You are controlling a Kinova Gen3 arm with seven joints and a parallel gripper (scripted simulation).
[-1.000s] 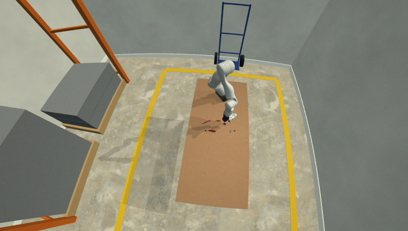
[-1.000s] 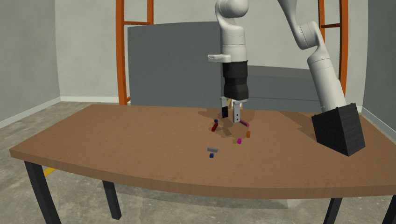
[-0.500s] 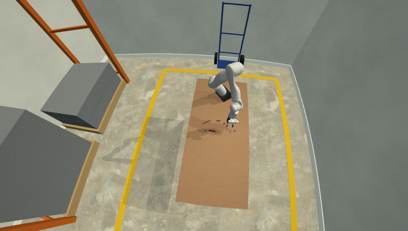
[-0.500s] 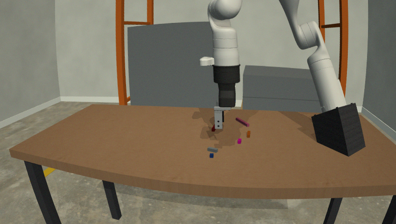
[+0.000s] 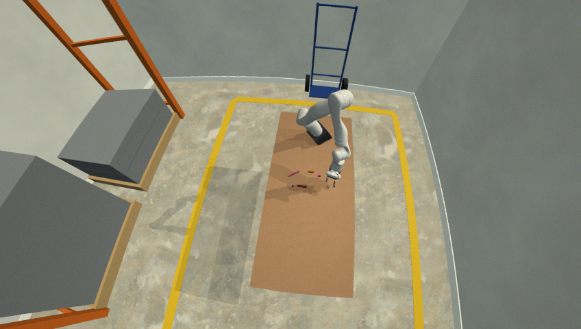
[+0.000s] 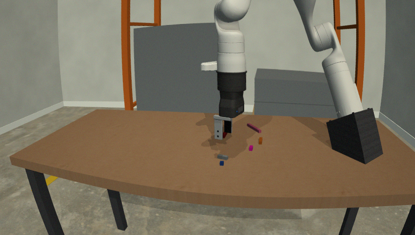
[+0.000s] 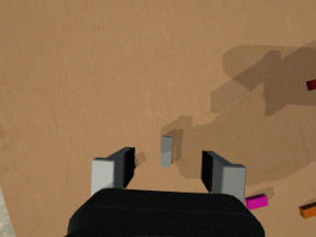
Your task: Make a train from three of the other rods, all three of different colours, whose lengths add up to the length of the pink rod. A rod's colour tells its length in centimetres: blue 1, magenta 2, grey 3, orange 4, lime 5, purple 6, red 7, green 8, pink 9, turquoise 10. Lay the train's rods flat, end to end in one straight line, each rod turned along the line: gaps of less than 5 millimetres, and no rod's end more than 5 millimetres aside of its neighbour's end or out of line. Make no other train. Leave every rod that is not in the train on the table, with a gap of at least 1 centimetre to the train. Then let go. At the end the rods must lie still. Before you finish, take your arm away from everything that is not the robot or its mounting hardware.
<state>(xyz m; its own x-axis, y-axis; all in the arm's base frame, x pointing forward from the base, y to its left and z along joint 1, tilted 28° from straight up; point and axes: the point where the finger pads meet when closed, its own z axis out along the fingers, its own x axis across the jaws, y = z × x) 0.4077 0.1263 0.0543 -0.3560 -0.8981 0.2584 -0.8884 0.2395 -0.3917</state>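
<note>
Right now my hand is 8 cm above the grey rod. Round my hand: red rod: 20 cm to the right, 8 cm below, 1 cm ahead; orange rod: 13 cm to the right, 11 cm behind, 8 cm below; magenta rod: 8 cm below, 8 cm behind, 7 cm to the right.
</note>
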